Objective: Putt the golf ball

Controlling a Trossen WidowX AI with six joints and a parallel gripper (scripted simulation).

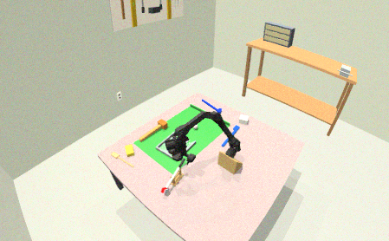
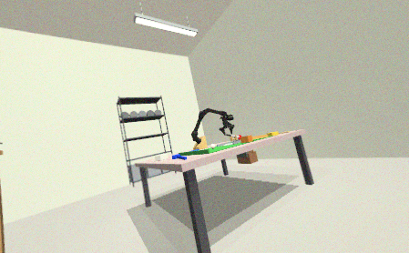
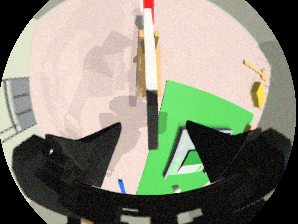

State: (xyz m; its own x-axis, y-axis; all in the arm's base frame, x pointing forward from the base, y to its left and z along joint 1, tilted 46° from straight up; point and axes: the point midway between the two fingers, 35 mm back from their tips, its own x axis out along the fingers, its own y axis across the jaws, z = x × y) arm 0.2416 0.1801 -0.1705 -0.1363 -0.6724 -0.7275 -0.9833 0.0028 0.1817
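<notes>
My gripper tip is now 2 cm past the putter, 11 cm to the right of it and 3 cm above it. The rest, counted from my gripper tip: yellow block: 45 cm ahead, 12 cm to the left, 8 cm below; then white box: 11 cm behind, 79 cm to the right, 7 cm below.
</notes>
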